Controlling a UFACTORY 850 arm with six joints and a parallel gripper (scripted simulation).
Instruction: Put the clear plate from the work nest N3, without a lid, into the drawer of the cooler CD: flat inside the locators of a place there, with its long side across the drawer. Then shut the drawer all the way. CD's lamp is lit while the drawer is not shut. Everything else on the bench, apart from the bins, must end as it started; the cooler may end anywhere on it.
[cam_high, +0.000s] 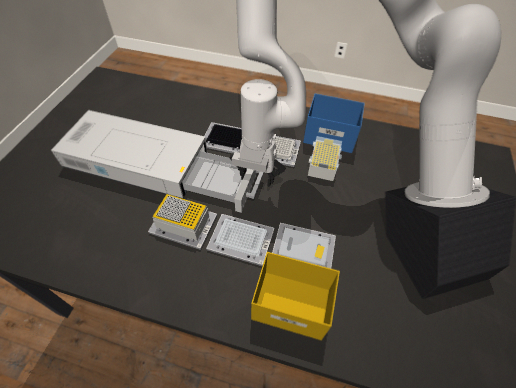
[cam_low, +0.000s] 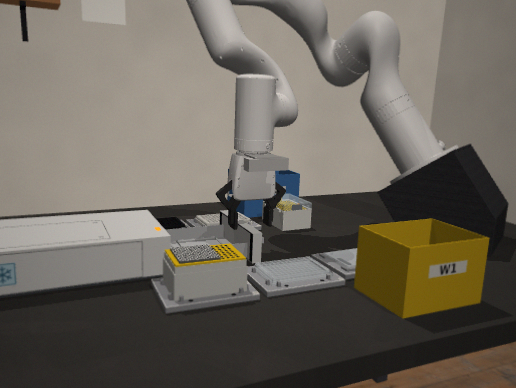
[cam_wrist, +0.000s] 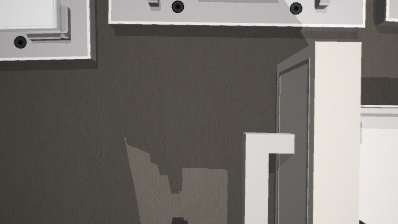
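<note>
Now: the clear well plate 180 mm to the left of my hand, 50 mm below it and 20 mm behind it. Also, from my hand: white well plate 190 mm to the right, 50 mm below, 10 mm ahead; drawer 140 mm ahead, 30 mm below, 10 mm to the left; yellow-topped tip rack 190 mm to the left, 150 mm ahead, 10 mm below.
</note>
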